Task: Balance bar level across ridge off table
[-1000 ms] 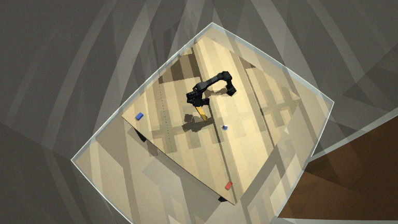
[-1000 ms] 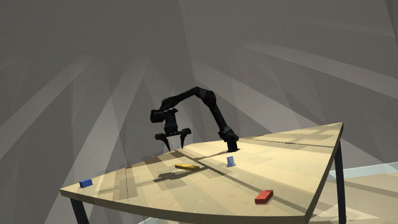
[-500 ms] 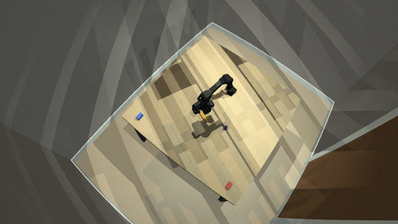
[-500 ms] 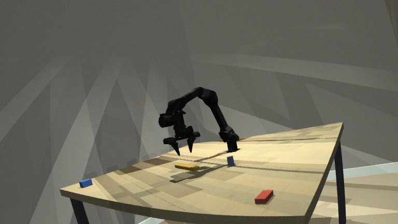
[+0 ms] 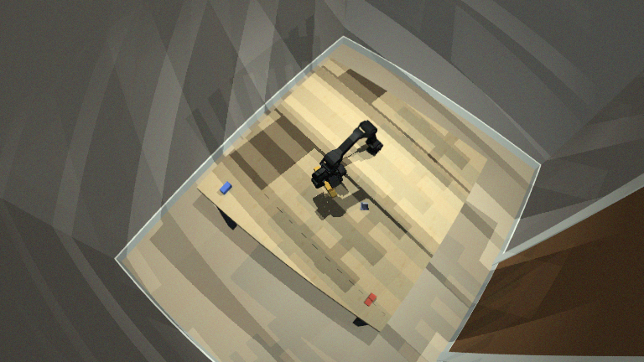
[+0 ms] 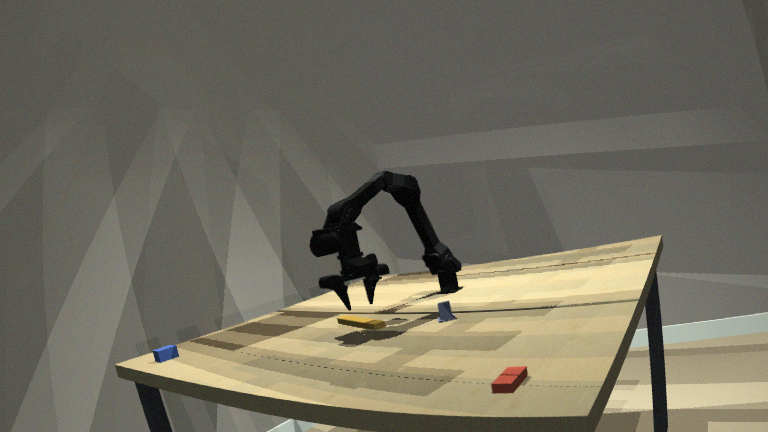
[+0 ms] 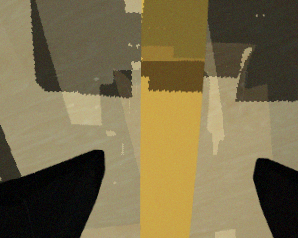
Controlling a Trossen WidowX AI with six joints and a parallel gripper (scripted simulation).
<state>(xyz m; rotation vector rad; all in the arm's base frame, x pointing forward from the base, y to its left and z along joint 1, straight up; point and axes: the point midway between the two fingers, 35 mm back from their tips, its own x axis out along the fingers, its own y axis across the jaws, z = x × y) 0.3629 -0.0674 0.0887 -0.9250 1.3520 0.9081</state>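
Now: gripper tip 5 cm above the yellow bar, 3 cm to the left of it and 1 cm past it. The rest, counted from my gripper tip: blue block (43 cm to the right, 38 cm ahead, 4 cm below); red block (57 cm to the left, 38 cm ahead, 5 cm below).
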